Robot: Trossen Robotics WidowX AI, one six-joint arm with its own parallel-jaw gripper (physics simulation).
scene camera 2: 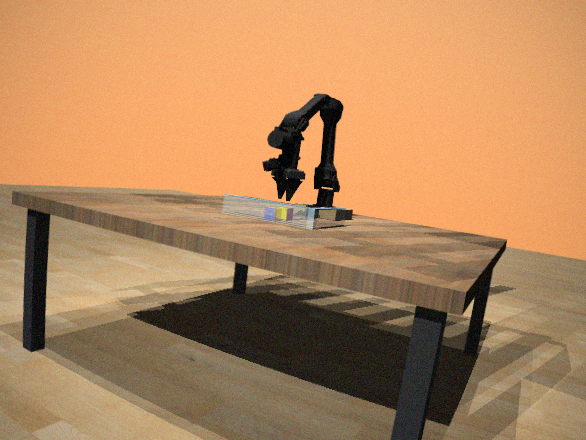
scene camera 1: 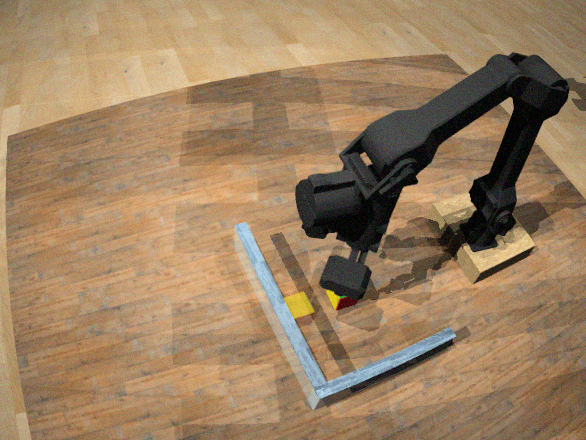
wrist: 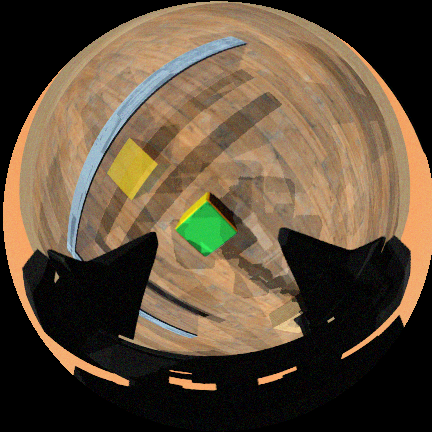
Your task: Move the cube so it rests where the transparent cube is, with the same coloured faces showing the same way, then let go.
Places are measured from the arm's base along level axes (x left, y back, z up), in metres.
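Where they show: gripper, fingertip midpoint: [scene camera 2: 283, 200] [wrist: 218, 236]; arm's base, link origin: [scene camera 2: 324, 206] [scene camera 1: 478, 236] [wrist: 308, 314].
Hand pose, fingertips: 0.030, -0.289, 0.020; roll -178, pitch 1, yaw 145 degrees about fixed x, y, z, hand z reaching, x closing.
Note:
Each offset is from my fingertips to the top centre of the thing, as dx, dy, dz. "spot": to the spot under its first point. Level surfaces: height alone.
The solid cube {+0.012, +0.000, -0.022} [scene camera 1: 341, 300] [scene camera 2: 281, 213] [wrist: 206, 229] rests on the table with its green face up. In scene camera 1 a yellow side faces left and a dark red side faces right; my gripper partly covers it. The transparent cube {+0.032, -0.085, -0.022} [scene camera 1: 299, 305] [scene camera 2: 269, 214] [wrist: 130, 169] shows a yellow top, and a bluish side in scene camera 2. It stands beside the long pale bar, a short gap from the solid cube. My gripper [scene camera 2: 284, 200] [wrist: 218, 236] is open and empty, pointing down above the solid cube, with one fingertip on each side of it in the wrist view.
A long pale blue bar {spot: +0.001, -0.120, -0.002} [scene camera 1: 270, 285] [scene camera 2: 245, 206] [wrist: 100, 131] stands on the table {dz -0.061} [scene camera 1: 125, 250] [scene camera 2: 150, 215]. A shorter bar {spot: +0.165, +0.017, -0.001} [scene camera 1: 390, 361] [wrist: 172, 326] meets it at a corner. The arm's base sits on a wooden block [scene camera 1: 500, 264].

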